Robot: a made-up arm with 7 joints. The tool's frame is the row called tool. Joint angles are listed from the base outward.
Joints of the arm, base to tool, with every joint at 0 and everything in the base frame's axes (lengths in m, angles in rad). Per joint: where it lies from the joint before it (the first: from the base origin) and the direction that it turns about. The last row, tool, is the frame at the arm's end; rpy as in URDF.
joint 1: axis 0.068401 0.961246 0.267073 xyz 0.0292 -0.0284 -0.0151
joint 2: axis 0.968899 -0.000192 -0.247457 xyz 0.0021 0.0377 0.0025
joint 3: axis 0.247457 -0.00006 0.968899 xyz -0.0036 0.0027 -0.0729
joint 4: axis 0.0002 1 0.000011 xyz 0.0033 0.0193 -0.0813
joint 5: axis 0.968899 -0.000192 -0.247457 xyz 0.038 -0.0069 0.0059
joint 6: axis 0.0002 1 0.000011 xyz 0.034 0.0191 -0.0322
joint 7: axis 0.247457 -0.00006 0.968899 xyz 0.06 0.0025 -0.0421
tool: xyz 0.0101 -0.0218 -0.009 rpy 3.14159 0 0
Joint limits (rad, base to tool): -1.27..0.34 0..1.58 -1.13..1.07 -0.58..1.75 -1.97..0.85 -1.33..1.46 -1.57..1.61
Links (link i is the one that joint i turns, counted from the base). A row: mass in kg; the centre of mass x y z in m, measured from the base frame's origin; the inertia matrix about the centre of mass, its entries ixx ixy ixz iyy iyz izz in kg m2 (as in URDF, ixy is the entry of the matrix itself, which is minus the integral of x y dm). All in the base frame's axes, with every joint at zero. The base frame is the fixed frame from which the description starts. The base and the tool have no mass.
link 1: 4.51; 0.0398 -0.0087 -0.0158; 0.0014 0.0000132 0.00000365 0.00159 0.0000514 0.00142
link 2: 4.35; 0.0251 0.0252 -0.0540; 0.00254 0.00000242 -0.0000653 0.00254 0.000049 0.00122
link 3: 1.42; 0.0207 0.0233 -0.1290; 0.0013 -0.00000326 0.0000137 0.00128 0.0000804 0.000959
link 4: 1.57; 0.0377 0.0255 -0.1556; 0.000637 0 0 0.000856 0 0.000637
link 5: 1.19; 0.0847 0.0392 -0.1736; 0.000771 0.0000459 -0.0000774 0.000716 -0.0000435 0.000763
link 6: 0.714; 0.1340 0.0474 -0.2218; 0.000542 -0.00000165 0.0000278 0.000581 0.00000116 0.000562
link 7: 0.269; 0.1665 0.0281 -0.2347; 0.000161 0 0.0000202 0.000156 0 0.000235
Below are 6 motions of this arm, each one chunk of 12 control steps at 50 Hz.
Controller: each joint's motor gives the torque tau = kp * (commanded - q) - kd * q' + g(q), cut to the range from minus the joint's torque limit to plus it. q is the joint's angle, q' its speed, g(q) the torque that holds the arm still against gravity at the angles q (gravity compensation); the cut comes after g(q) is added. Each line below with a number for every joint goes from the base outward.
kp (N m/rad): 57 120 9.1 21 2 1.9 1.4
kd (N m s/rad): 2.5 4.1 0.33 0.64 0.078 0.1 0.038
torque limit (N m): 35 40 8 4.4 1.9 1.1 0.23
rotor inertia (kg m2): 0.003 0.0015 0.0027 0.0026 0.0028 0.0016 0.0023
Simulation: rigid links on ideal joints. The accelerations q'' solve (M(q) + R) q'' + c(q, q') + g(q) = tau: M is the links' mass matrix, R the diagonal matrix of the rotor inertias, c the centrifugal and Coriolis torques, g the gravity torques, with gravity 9.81 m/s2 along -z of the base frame. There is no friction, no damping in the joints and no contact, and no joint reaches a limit. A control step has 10 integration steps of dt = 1/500 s. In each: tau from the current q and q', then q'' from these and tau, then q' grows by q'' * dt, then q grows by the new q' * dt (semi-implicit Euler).
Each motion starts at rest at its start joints. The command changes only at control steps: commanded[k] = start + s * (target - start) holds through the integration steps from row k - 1 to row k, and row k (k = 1, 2, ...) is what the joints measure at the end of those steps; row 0 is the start. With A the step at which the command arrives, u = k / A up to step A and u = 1 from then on. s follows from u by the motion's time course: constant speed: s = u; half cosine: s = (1 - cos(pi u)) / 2; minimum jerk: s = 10 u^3 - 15 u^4 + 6 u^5; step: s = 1 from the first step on.
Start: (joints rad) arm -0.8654 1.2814 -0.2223 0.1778 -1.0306 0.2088 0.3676
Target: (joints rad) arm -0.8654 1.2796 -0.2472 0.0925 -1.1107 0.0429 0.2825
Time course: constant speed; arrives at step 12
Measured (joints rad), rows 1 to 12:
1: -0.8651 1.2815 -0.2226 0.1765 -1.0302 0.2080 0.3671
2: -0.8646 1.2817 -0.2235 0.1731 -1.0294 0.2053 0.3650
3: -0.8642 1.2819 -0.2249 0.1679 -1.0291 0.2001 0.3610
4: -0.8639 1.2818 -0.2268 0.1614 -1.0302 0.1921 0.3547
5: -0.8639 1.2817 -0.2291 0.1541 -1.0334 0.1813 0.3467
6: -0.8640 1.2814 -0.2314 0.1463 -1.0389 0.1681 0.3375
7: -0.8643 1.2811 -0.2337 0.1383 -1.0468 0.1532 0.3277
8: -0.8646 1.2808 -0.2359 0.1302 -1.0566 0.1371 0.3180
9: -0.8649 1.2805 -0.2381 0.1221 -1.0678 0.1204 0.3088
10: -0.8652 1.2802 -0.2402 0.1141 -1.0795 0.1037 0.3003
11: -0.8655 1.2799 -0.2424 0.1063 -1.0913 0.0872 0.2926
12: -0.8657 1.2797 -0.2445 0.0986 -1.1026 0.0711 0.2855

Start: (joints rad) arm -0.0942 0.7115 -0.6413 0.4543 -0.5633 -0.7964 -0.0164
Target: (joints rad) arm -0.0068 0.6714 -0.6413 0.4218 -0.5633 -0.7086 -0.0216
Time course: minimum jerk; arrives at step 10
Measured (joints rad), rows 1 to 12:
1: -0.0941 0.7114 -0.6411 0.4542 -0.5632 -0.7963 -0.0164
2: -0.0935 0.7108 -0.6397 0.4534 -0.5625 -0.7954 -0.0165
3: -0.0914 0.7091 -0.6359 0.4511 -0.5605 -0.7933 -0.0166
4: -0.0871 0.7058 -0.6293 0.4468 -0.5567 -0.7900 -0.0166
5: -0.0801 0.7010 -0.6208 0.4407 -0.5512 -0.7860 -0.0164
6: -0.0704 0.6951 -0.6123 0.4335 -0.5446 -0.7818 -0.0159
7: -0.0587 0.6888 -0.6063 0.4265 -0.5385 -0.7777 -0.0153
8: -0.0461 0.6830 -0.6045 0.4211 -0.5344 -0.7733 -0.0148
9: -0.0338 0.6784 -0.6083 0.4181 -0.5339 -0.7677 -0.0148
10: -0.0229 0.6751 -0.6171 0.4178 -0.5375 -0.7598 -0.0154
11: -0.0140 0.6729 -0.6292 0.4195 -0.5449 -0.7485 -0.0170
12: -0.0070 0.6713 -0.6422 0.4219 -0.5551 -0.7338 -0.0193

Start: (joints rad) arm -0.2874 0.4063 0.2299 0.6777 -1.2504 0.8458 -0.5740
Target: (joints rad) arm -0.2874 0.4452 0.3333 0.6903 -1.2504 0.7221 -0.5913
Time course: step
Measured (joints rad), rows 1 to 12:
1: -0.2872 0.4125 0.2292 0.6847 -1.2616 0.8399 -0.5751
2: -0.2869 0.4218 0.2387 0.6924 -1.2754 0.8296 -0.5777
3: -0.2865 0.4299 0.2596 0.6952 -1.2829 0.8158 -0.5815
4: -0.2864 0.4366 0.2864 0.6943 -1.2838 0.7975 -0.5859
5: -0.2866 0.4419 0.3136 0.6917 -1.2798 0.7750 -0.5902
6: -0.2871 0.4462 0.3375 0.6889 -1.2726 0.7499 -0.5938
7: -0.2878 0.4495 0.3560 0.6866 -1.2633 0.7248 -0.5963
8: -0.2884 0.4516 0.3684 0.6850 -1.2532 0.7022 -0.5975
9: -0.2889 0.4528 0.3748 0.6843 -1.2432 0.6843 -0.5974
10: -0.2891 0.4530 0.3760 0.6843 -1.2343 0.6722 -0.5963
11: -0.2891 0.4525 0.3730 0.6851 -1.2272 0.6666 -0.5946
12: -0.2889 0.4514 0.3671 0.6863 -1.2223 0.6669 -0.5926

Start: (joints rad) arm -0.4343 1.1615 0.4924 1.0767 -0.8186 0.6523 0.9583
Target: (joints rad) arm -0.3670 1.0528 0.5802 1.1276 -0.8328 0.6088 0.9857
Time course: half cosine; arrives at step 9
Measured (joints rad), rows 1 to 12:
1: -0.4342 1.1609 0.4935 1.0765 -0.8179 0.6517 0.9584
2: -0.4337 1.1583 0.4980 1.0760 -0.8152 0.6488 0.9587
3: -0.4320 1.1523 0.5073 1.0758 -0.8105 0.6413 0.9594
4: -0.4281 1.1423 0.5211 1.0770 -0.8051 0.6278 0.9609
5: -0.4218 1.1286 0.5374 1.0806 -0.8010 0.6092 0.9633
6: -0.4129 1.1120 0.5538 1.0871 -0.7998 0.5883 0.9668
7: -0.4021 1.0942 0.5676 1.0964 -0.8028 0.5695 0.9715
8: -0.3904 1.0772 0.5770 1.1080 -0.8101 0.5577 0.9771
9: -0.3790 1.0628 0.5805 1.1205 -0.8211 0.5568 0.9831
10: -0.3693 1.0522 0.5788 1.1322 -0.8334 0.5685 0.9888
11: -0.3620 1.0455 0.5744 1.1412 -0.8441 0.5904 0.9936
12: -0.3575 1.0420 0.5697 1.1467 -0.8512 0.6176 0.9969

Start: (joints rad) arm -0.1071 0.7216 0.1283 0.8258 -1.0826 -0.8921 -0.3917
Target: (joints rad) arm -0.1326 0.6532 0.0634 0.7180 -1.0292 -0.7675 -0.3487
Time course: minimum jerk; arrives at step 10
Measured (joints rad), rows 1 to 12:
1: -0.1071 0.7215 0.1285 0.8256 -1.0824 -0.8920 -0.3917
2: -0.1071 0.7206 0.1298 0.8241 -1.0812 -0.8911 -0.3913
3: -0.1072 0.7179 0.1328 0.8196 -1.0778 -0.8888 -0.3901
4: -0.1077 0.7127 0.1368 0.8107 -1.0710 -0.8845 -0.3872
5: -0.1087 0.7050 0.1400 0.7973 -1.0611 -0.8779 -0.3819
6: -0.1106 0.6951 0.1397 0.7802 -1.0488 -0.8690 -0.3743
7: -0.1136 0.6842 0.1338 0.7617 -1.0362 -0.8578 -0.3649
8: -0.1177 0.6736 0.1212 0.7441 -1.0253 -0.8445 -0.3550
9: -0.1226 0.6646 0.1026 0.7296 -1.0182 -0.8296 -0.3462
10: -0.1280 0.6579 0.0803 0.7194 -1.0162 -0.8133 -0.3399
11: -0.1331 0.6532 0.0581 0.7130 -1.0188 -0.7960 -0.3370
12: -0.1375 0.6500 0.0392 0.7095 -1.0250 -0.7784 -0.3373

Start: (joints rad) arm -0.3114 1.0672 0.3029 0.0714 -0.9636 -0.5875 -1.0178
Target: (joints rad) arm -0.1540 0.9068 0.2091 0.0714 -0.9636 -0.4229 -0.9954
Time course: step
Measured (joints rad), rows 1 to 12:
1: -0.3007 1.0344 0.3318 0.0514 -0.9368 -0.5818 -1.0125
2: -0.2707 0.9877 0.3548 0.0322 -0.8966 -0.5994 -0.9998
3: -0.2326 0.9504 0.3505 0.0330 -0.8670 -0.6228 -0.9862
4: -0.1966 0.9255 0.3257 0.0485 -0.8566 -0.6236 -0.9772
5: -0.1681 0.9107 0.2898 0.0687 -0.8659 -0.5913 -0.9751
6: -0.1486 0.9027 0.2501 0.0864 -0.8908 -0.5324 -0.9792
7: -0.1370 0.8985 0.2112 0.0985 -0.9246 -0.4613 -0.9872
8: -0.1313 0.8964 0.1759 0.1041 -0.9609 -0.3923 -0.9965
9: -0.1296 0.8952 0.1459 0.1038 -0.9952 -0.3357 -1.0045
10: -0.1303 0.8944 0.1226 0.0992 -1.0250 -0.2963 -1.0098
11: -0.1325 0.8940 0.1069 0.0922 -1.0491 -0.2746 -1.0117
12: -0.1356 0.8940 0.0993 0.0848 -1.0667 -0.2685 -1.0104

